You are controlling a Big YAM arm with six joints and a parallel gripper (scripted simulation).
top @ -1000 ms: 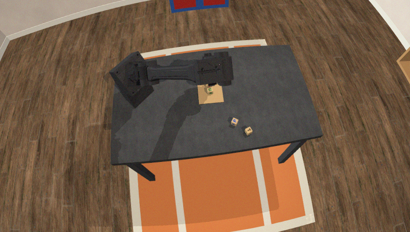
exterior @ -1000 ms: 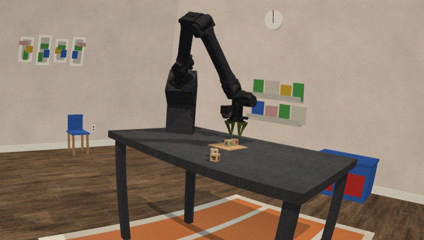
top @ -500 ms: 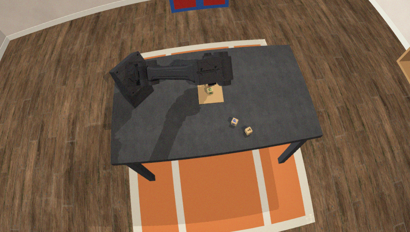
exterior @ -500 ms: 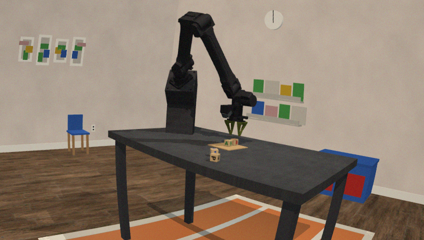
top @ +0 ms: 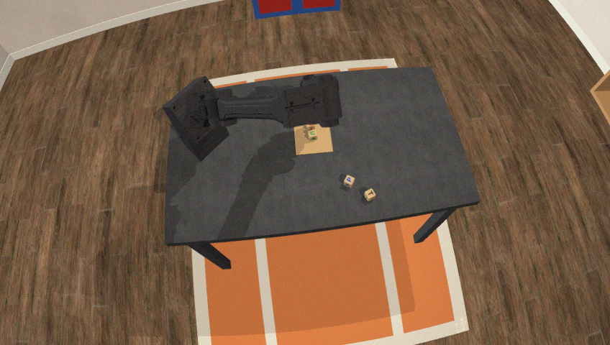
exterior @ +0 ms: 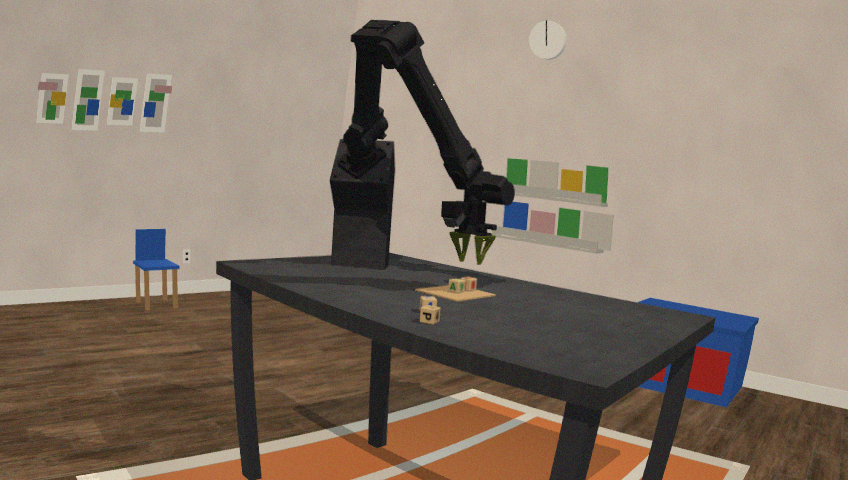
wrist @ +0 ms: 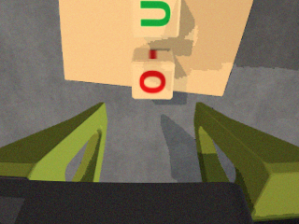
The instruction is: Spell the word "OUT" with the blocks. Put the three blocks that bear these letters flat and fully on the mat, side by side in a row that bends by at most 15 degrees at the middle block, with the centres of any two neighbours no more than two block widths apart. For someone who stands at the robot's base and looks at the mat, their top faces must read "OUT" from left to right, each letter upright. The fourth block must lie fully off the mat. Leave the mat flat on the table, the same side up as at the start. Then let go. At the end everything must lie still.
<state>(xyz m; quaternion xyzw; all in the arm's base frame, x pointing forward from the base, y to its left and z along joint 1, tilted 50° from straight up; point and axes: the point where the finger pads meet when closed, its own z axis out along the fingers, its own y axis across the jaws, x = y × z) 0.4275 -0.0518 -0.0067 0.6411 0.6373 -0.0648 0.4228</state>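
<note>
Now: hand 350 mm to the left of the T block, 80 mm short of it and 70 mm above it. Round my hand: green-lettered block 60 mm below, 40 mm to the right, 10 mm behind; then O block 60 mm below; then tan mat 80 mm below, 40 mm to the right, 10 mm behind.
</note>
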